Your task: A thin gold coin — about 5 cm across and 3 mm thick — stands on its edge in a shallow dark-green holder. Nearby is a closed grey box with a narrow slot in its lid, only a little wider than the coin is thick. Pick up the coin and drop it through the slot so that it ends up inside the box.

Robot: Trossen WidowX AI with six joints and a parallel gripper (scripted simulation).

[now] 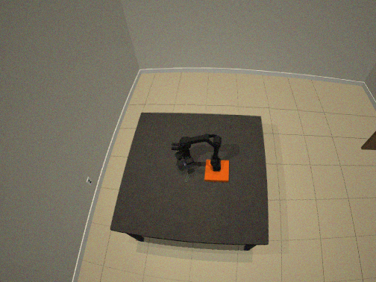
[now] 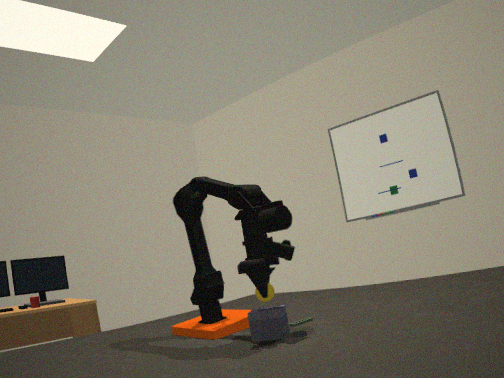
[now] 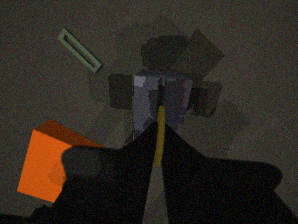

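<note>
The gold coin is 1 cm above my gripper tip.
</note>
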